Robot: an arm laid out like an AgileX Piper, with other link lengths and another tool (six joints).
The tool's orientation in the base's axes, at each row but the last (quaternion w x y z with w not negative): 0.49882 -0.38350 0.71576 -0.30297; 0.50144 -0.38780 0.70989 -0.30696; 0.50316 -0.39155 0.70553 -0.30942; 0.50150 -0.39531 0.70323 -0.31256; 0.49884 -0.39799 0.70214 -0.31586; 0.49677 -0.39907 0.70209 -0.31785; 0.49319 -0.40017 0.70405 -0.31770; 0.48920 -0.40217 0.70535 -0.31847; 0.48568 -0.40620 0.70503 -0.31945; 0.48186 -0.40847 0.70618 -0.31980; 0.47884 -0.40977 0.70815 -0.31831
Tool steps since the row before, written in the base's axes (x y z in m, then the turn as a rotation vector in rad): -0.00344 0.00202 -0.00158 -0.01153 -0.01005 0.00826; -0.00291 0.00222 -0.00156 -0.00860 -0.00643 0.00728; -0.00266 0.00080 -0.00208 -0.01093 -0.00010 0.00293; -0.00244 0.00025 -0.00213 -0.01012 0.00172 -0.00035; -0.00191 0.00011 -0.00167 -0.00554 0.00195 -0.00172; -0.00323 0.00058 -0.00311 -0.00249 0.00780 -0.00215; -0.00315 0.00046 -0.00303 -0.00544 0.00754 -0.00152; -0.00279 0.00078 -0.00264 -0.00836 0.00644 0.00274; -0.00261 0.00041 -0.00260 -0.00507 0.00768 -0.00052; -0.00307 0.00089 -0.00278 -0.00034 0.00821 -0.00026; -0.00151 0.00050 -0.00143 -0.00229 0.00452 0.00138
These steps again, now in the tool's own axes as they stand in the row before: -0.00024 0.00319 -0.00286 0.00698 -0.00915 -0.01303; -0.00060 0.00313 -0.00239 0.00376 -0.00720 -0.01012; 0.00078 0.00277 -0.00194 0.00076 0.00015 -0.01129; 0.00121 0.00250 -0.00169 0.00053 0.00359 -0.00961; 0.00101 0.00192 -0.00132 0.00010 0.00374 -0.00484; 0.00148 0.00369 -0.00215 -0.00541 0.00616 -0.00210; 0.00154 0.00356 -0.00207 -0.00489 0.00624 -0.00508; 0.00101 0.00331 -0.00184 -0.00520 0.00288 -0.00914; 0.00126 0.00307 -0.00164 -0.00556 0.00535 -0.00505; 0.00100 0.00359 -0.00202 -0.00709 0.00410 -0.00071; 0.00046 0.00185 -0.00096 -0.00411 0.00155 -0.00288
